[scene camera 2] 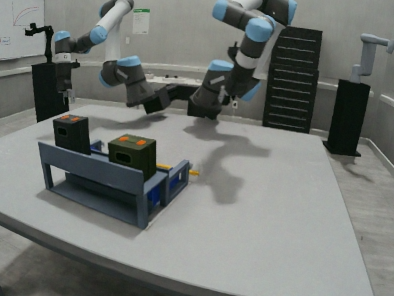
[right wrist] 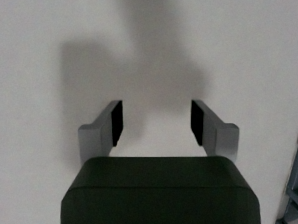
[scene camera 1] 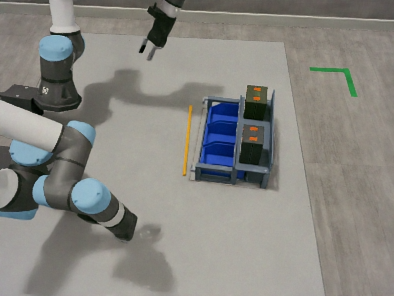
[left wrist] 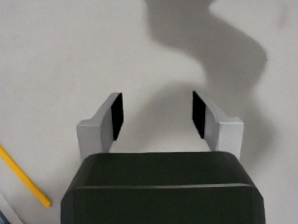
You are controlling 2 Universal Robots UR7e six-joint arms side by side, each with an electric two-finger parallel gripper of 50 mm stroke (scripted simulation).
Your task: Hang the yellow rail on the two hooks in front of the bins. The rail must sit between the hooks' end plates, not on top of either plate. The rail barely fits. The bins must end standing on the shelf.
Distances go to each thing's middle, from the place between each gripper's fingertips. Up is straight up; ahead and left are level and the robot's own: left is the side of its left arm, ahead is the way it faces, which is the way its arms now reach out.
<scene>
The blue-grey shelf [scene camera 2: 135,210] is 430 mm ahead of my right hand, 410 mm to the left of it and 100 mm below it.
Right now my left hand is 31 cm short of the blue-grey shelf, 32 cm to the left of it and 18 cm above it.
</scene>
